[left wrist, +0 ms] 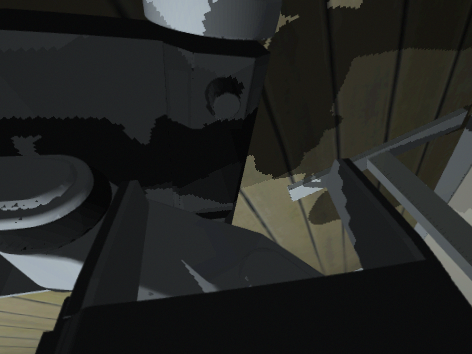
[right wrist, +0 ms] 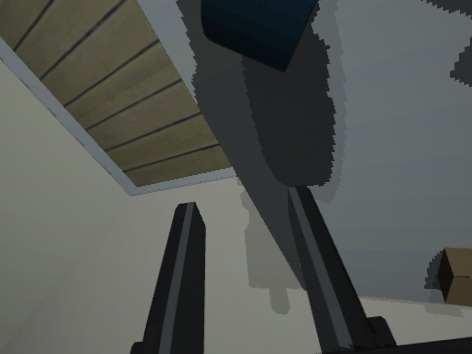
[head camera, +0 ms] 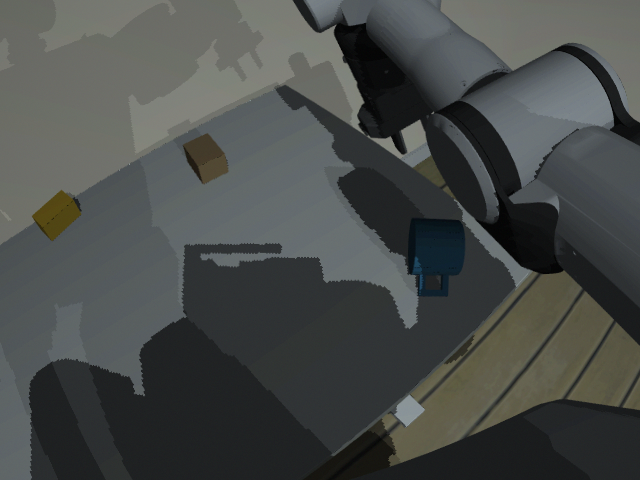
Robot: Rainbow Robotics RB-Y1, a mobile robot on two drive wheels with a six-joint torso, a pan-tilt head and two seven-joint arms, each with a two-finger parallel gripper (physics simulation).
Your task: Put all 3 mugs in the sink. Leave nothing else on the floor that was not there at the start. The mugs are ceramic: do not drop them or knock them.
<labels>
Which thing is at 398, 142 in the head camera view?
My right gripper.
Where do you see a desk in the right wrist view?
365, 115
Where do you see a small brown box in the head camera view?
208, 161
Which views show my left gripper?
The left wrist view only.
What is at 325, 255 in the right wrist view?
My right gripper.
</labels>
